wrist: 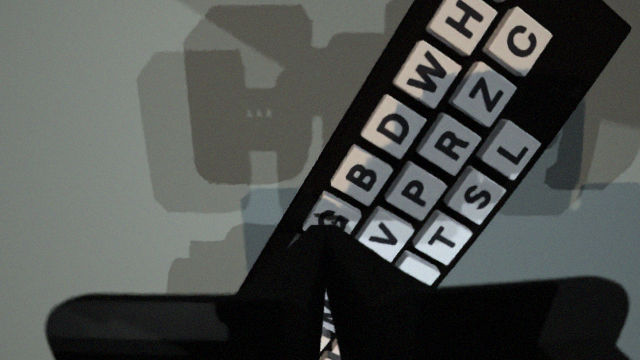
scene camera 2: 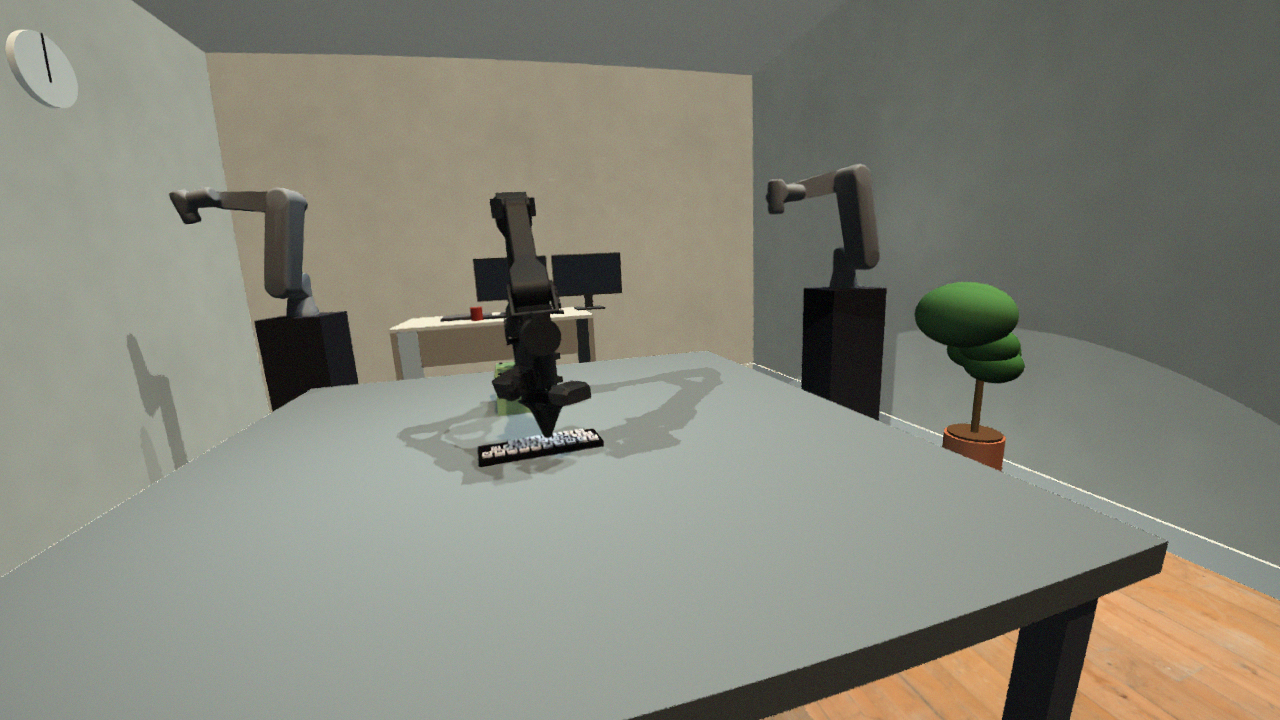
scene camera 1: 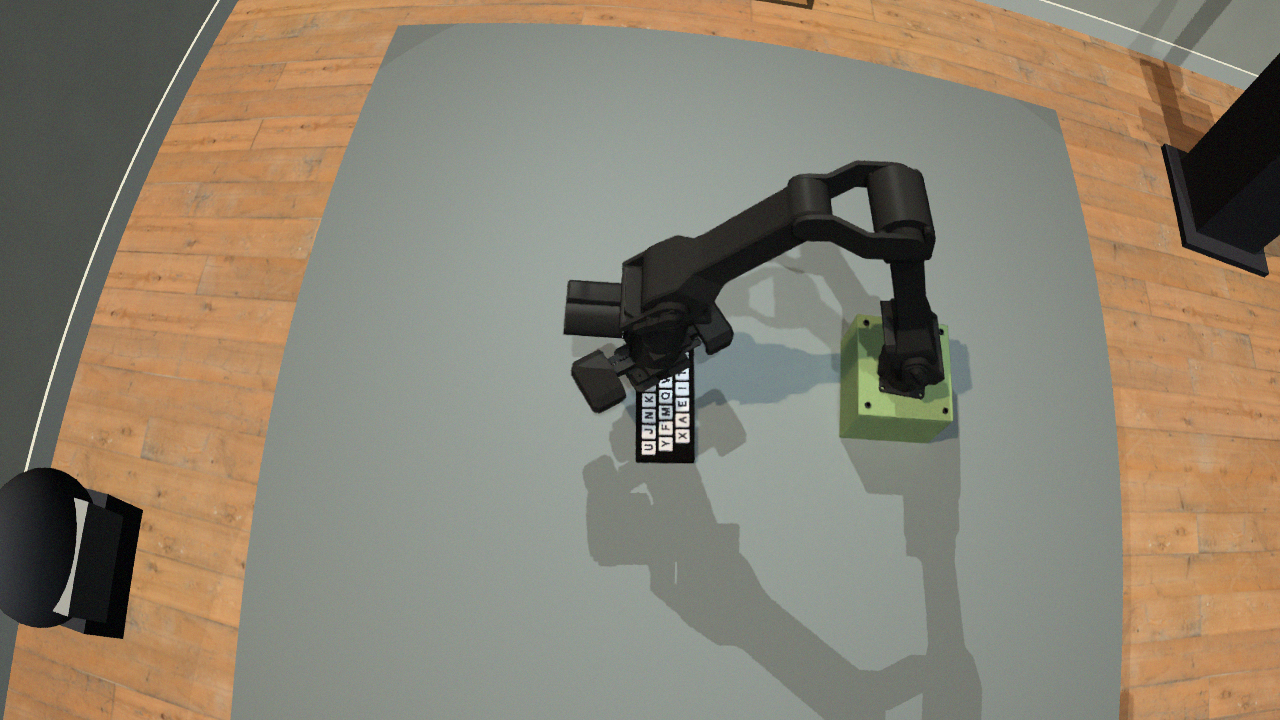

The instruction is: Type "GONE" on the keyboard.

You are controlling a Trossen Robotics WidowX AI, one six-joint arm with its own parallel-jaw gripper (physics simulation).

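Pixels of known places: gripper, fingertip midpoint: (wrist: 323, 237) (scene camera 2: 547, 437) (scene camera 1: 646, 380); arm's base, link origin: (scene camera 1: 902, 372).
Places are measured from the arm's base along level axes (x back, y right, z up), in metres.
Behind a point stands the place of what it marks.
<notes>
The black keyboard (scene camera 1: 665, 420) {z -0.084, x -0.286, y -0.089 m} (scene camera 2: 539, 446) {z -0.079, x -0.324, y -0.034 m} (wrist: 570, 75) {z -0.084, x -0.286, y 0.050 m} has white letter keys. My gripper (scene camera 1: 644, 385) {z -0.066, x -0.318, y -0.050 m} (scene camera 2: 548, 433) {z -0.066, x -0.318, y -0.050 m} (wrist: 323, 237) {z -0.066, x -0.318, y -0.050 m} is shut and empty, pointing down at the keyboard. In the wrist view its tips cover the lower edge of the G key (wrist: 336, 214) {z -0.079, x -0.316, y -0.044 m}, with a dark shadow over the letter. Whether they touch the key is unclear. In scene camera 1 the N key (scene camera 1: 648, 415) {z -0.079, x -0.307, y -0.089 m} and the E key (scene camera 1: 682, 403) {z -0.079, x -0.269, y -0.065 m} show beside the gripper. I cannot make out the O key; a key at the wrist view's top edge is cut off.
The arm's green base block (scene camera 1: 904, 407) {z 0.001, x 0.006, y -0.047 m} stands right of the keyboard in scene camera 1. The grey table (scene camera 1: 447, 537) {z -0.095, x -0.524, y -0.298 m} (scene camera 2: 537, 582) {z -0.095, x -0.673, y -0.045 m} lies under both. Two grey arms on black pedestals (scene camera 2: 308, 358) (scene camera 2: 841, 349), a desk with monitors (scene camera 2: 586, 273) and a potted plant (scene camera 2: 966, 313) stand beyond the table.
</notes>
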